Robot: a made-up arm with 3 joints. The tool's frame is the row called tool. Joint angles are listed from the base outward. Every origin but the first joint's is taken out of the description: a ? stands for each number. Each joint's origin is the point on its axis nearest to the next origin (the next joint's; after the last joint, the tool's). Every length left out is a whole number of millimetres.
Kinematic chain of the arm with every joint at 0, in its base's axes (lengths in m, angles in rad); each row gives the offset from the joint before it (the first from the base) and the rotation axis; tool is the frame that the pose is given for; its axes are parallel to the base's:
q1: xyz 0 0 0.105 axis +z
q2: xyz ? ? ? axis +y
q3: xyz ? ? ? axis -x
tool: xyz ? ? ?
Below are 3 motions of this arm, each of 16 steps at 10 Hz.
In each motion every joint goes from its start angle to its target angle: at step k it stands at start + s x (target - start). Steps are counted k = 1, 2, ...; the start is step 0. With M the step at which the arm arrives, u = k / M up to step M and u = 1 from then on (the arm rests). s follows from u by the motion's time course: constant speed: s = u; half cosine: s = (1 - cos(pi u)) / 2; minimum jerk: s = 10 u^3 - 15 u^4 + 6 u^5.
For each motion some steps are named. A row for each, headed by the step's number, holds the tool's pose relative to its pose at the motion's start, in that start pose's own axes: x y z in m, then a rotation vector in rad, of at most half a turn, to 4 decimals.
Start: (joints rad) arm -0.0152 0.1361 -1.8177
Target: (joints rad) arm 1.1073 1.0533 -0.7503
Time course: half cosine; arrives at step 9
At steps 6, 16:
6: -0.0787 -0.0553 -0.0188 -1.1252 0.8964 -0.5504
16: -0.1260 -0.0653 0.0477 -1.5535 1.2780 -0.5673

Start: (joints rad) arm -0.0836 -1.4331 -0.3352
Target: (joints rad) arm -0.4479 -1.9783 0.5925
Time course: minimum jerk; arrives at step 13
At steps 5, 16:
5: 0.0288 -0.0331 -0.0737 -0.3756 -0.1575 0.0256
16: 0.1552 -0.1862 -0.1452 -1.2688 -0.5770 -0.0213

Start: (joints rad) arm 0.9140 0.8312 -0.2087
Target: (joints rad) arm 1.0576 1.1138 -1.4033
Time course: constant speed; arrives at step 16
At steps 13, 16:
13: -0.0024 -0.0715 0.1741 0.8710 0.2271 -0.0971
16: 0.0065 -0.1066 0.2027 1.0667 0.2663 -0.1546

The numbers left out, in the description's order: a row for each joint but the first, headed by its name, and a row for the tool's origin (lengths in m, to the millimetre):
q2: -0.081 0.032 0
q3: -0.023 0 -0.141
tool: 0 0.201 -0.031

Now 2 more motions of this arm.
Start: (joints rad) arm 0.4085 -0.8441 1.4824
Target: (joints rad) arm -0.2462 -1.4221 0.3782
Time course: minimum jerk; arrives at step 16
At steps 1, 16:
1: 0.0005 0.0001 0.0003 0.0014 0.0008 -0.0014
16: 0.1994 -0.0522 0.0549 0.4678 -0.1066 -0.6109

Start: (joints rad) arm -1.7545 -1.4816 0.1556
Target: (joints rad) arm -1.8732 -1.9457 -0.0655
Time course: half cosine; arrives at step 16
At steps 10, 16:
10: 0.0573 -0.0032 0.0127 0.0693 -0.3201 -0.0195
16: 0.0759 -0.0053 0.0228 0.0986 -0.4638 -0.0038

